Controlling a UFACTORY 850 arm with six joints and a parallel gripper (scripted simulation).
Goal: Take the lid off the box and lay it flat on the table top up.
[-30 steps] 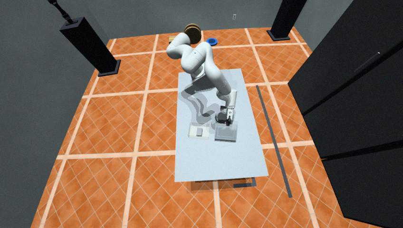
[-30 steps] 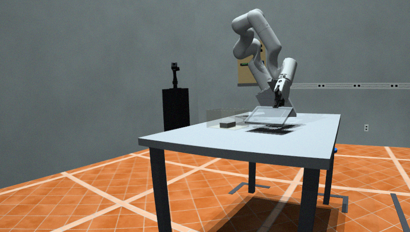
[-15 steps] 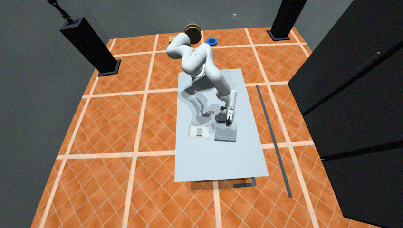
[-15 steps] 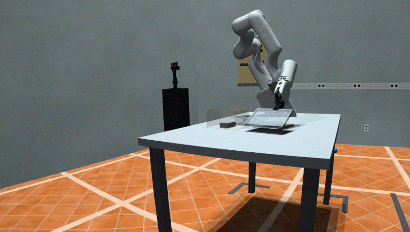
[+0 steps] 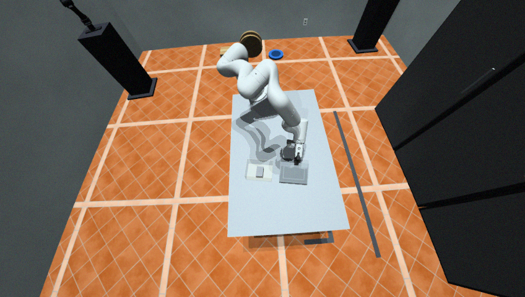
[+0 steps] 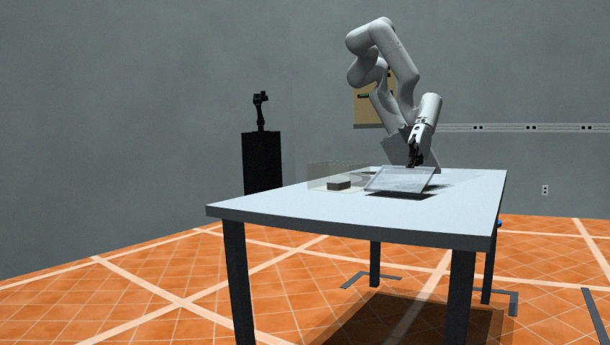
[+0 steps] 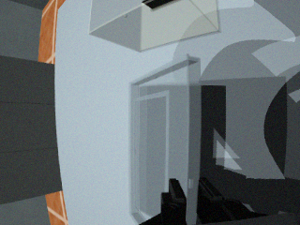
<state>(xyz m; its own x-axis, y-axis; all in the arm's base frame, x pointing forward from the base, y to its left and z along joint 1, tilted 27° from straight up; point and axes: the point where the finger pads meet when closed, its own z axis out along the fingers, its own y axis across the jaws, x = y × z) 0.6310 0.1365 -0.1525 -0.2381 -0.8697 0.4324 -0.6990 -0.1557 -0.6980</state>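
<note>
My gripper is now 70 mm short of the lid, 40 mm above it and 30 mm to the left of it. Also, from my hand: clear box 280 mm to the right, 40 mm below, 10 mm ahead.
</note>
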